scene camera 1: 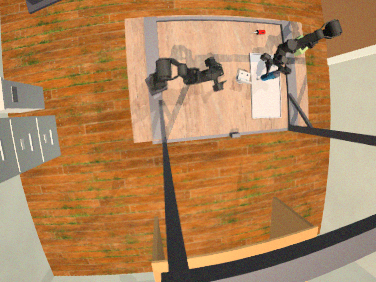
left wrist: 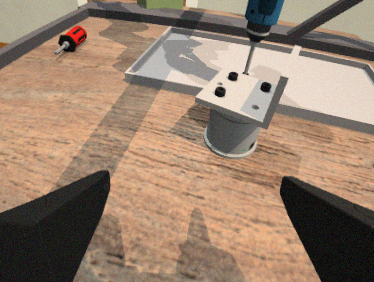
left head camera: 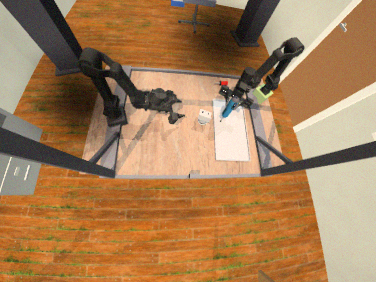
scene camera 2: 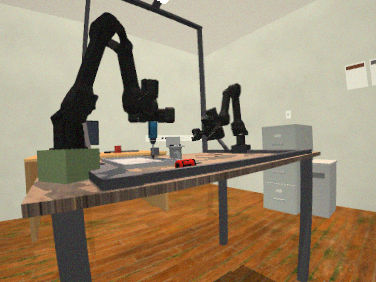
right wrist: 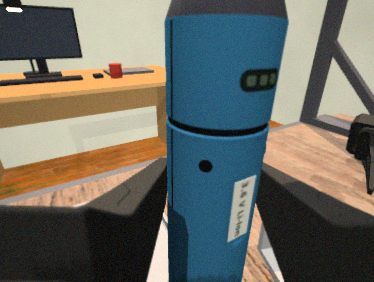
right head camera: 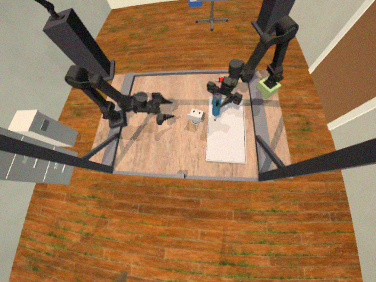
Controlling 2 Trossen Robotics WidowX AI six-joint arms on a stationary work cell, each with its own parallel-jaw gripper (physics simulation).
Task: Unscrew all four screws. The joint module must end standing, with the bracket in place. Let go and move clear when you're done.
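Places are measured from the left arm's base along level axes (x ahead, y left, z up), in centimetres.
Where they show: left gripper, between the fingertips: (scene camera 1: 224,72) (left wrist: 197,182) (left head camera: 183,108) (scene camera 2: 199,140) (right head camera: 173,109); right gripper, between the fingertips: (scene camera 1: 270,77) (left head camera: 229,107) (right wrist: 210,168) (right head camera: 215,105); left arm's base, origin of its link: (scene camera 1: 156,83) (left head camera: 115,114) (scene camera 2: 240,144) (right head camera: 115,118); right arm's base, origin of its link: (left head camera: 264,90) (right head camera: 270,83).
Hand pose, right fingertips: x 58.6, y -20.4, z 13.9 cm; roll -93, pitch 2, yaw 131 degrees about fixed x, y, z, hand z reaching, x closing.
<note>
Each offset is from my right fingertips to the top centre of the thing. "spot": to the spot under its first point.
The grey joint module @[dx -9.1, dy +5.1, dz -12.7 cm] (left wrist: 232,131) (scene camera 2: 176,151) stands upright with the white bracket (left wrist: 242,95) (left head camera: 205,114) (scene camera 1: 244,76) on top. Three black screws @[dx -6.7, dy +5.5, dz -11.9 cm] (left wrist: 233,76) @[dx -9.6, dy +7.5, dz -11.9 cm] (left wrist: 220,92) @[dx -8.7, dy +2.6, dz -11.9 cm] (left wrist: 266,87) sit in the bracket; one near corner hole is empty. My right gripper (right wrist: 210,168) is shut on the blue electric screwdriver @[dx +0.9, dy +0.5, dz +7.5 cm] (right wrist: 217,100) (left head camera: 229,107) (scene camera 2: 153,131), its bit pointing down over the tray @[dx +6.5, dy -5.3, dz -17.5 cm] (left head camera: 232,142) (left wrist: 330,85), beyond the bracket. A small dark piece shows at the bit's end; whether it is a screw is unclear. My left gripper (left wrist: 197,182) (left head camera: 182,109) is open and empty, facing the module.
A red screwdriver @[dx +15.6, dy +29.5, dz -16.1 cm] (left wrist: 75,38) (scene camera 1: 260,32) (scene camera 2: 185,163) lies near the table's far edge as the head views show it. A green block @[dx +41.9, dy +12.4, dz -12.0 cm] (left head camera: 262,93) (scene camera 2: 68,165) is at the right arm's base. Dark frame bars @[spot: dx +18.7, dy -21.6, dz -12.2 cm] (left wrist: 325,17) edge the table.
</note>
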